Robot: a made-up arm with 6 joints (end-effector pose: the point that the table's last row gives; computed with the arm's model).
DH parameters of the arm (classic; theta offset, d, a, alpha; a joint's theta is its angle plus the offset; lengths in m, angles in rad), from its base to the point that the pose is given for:
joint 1: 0 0.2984 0 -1.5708
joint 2: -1.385 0 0.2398 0
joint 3: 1.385 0 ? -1.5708
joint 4: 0 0.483 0 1.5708
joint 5: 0 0 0.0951 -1.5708
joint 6: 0 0.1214 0 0
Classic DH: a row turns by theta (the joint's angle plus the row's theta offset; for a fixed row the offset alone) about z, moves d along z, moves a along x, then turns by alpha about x.
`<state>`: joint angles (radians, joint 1 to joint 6).
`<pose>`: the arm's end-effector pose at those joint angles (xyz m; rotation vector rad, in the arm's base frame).
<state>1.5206 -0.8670 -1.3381 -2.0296 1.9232 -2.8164</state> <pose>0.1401 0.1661 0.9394 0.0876 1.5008 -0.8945</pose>
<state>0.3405 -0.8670 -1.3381 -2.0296 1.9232 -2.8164</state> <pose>0.2069 -0.0663 0.9394 1.0495 1.3852 -1.7995</pose>
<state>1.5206 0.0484 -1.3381 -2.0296 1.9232 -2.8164</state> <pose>0.1622 0.6062 0.5520 -0.6018 1.0099 -1.5053</pose>
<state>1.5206 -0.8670 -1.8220 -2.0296 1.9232 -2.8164</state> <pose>0.1276 -0.0823 1.0379 0.4493 1.6670 -0.5124</pose>
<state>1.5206 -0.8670 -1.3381 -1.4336 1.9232 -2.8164</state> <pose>0.1564 0.2157 0.8708 -0.3896 1.8948 -0.6333</pose>
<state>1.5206 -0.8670 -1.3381 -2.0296 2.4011 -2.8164</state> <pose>0.1419 0.1059 0.8981 0.4255 1.8451 -1.0339</pose>
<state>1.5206 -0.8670 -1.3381 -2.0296 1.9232 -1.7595</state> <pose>0.1401 0.1661 0.9394 0.7974 1.1993 -0.0339</pose>
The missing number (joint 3, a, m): 0.1093
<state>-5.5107 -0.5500 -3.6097 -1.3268 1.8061 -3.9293</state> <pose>-0.3281 -0.5097 0.7455 0.4839 1.4169 -0.2268</pose>
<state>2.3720 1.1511 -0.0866 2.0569 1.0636 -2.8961</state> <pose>0.1404 -0.2098 -0.0692 -0.5778 -2.5481 1.2765</pose>
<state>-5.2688 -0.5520 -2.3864 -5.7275 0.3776 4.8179</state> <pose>-0.0343 -0.0987 1.1698 -0.2024 -0.8116 -2.9027</pose>
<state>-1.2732 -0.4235 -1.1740 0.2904 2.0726 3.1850</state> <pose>0.1743 -0.4197 0.5085 -1.6416 -2.3042 -0.7302</pose>
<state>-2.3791 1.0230 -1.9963 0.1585 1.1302 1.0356</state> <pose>-0.5424 -0.5332 0.0679 0.5142 2.8905 0.0542</pose>
